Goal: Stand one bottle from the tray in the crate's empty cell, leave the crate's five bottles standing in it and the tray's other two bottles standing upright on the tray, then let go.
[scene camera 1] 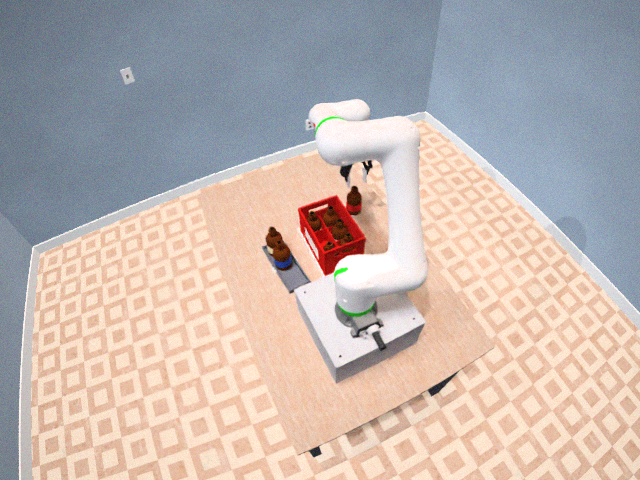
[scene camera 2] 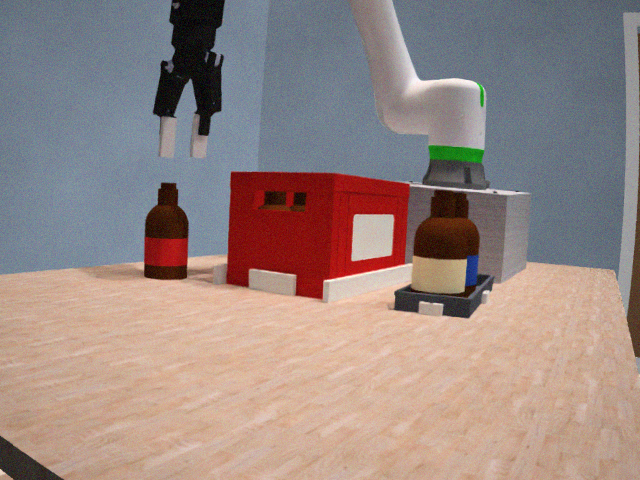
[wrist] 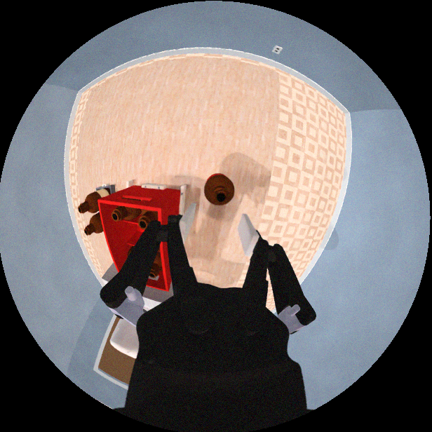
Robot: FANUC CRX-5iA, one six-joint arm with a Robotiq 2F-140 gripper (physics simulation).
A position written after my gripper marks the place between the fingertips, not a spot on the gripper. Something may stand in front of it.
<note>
In view: my gripper point(scene camera 2: 181, 157), a blue-labelled bottle point(scene camera 2: 461, 214), a cream-labelled bottle point(scene camera 2: 439, 264) and a red-labelled bottle point(scene camera 2: 166, 227).
The red-labelled bottle also shows in the wrist view point(wrist: 218, 189). My gripper shows as well in the wrist view point(wrist: 217, 216).
</note>
